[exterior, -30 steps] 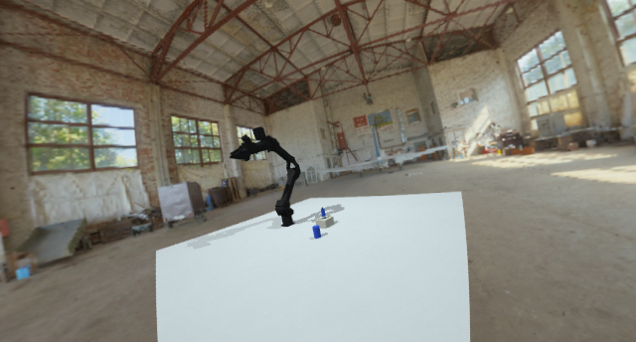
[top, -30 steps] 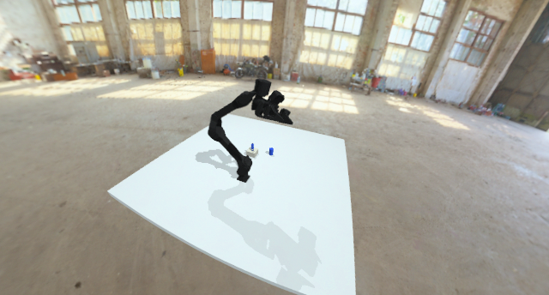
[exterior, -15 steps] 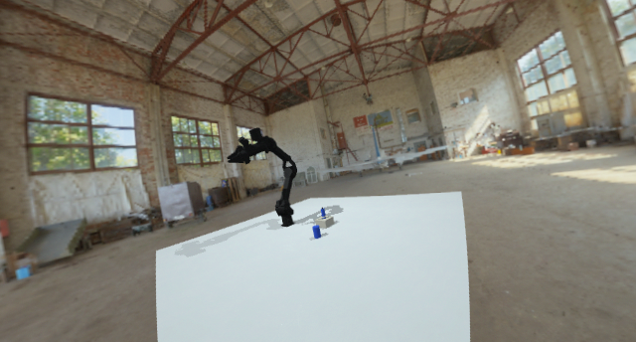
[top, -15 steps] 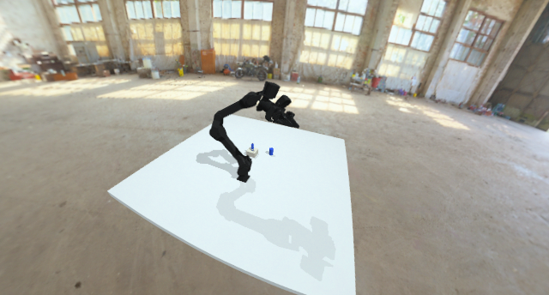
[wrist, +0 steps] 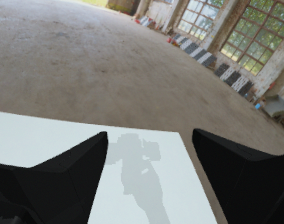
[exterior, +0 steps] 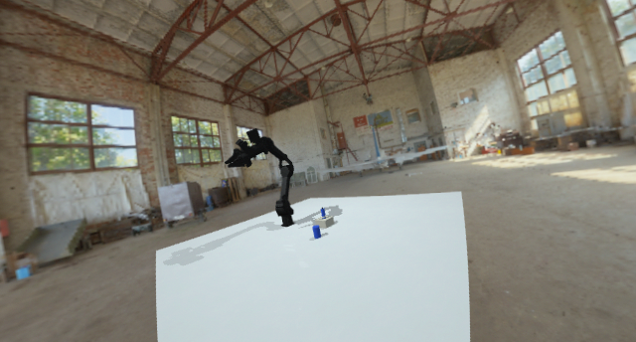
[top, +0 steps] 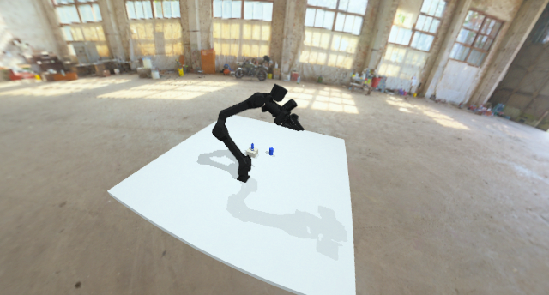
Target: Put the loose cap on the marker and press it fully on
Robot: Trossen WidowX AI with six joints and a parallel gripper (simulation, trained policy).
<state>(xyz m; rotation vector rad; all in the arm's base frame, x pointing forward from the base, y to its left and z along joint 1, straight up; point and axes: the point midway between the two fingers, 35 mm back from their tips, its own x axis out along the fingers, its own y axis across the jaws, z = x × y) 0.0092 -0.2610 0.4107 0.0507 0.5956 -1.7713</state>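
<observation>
The blue cap lies 310 mm ahead of my gripper tip, 220 mm to the left of it and 370 mm below it. Also, from my gripper tip: holder block (250 mm ahead, 350 mm to the left, 380 mm below); then blue marker (250 mm ahead, 350 mm to the left, 320 mm below).
</observation>
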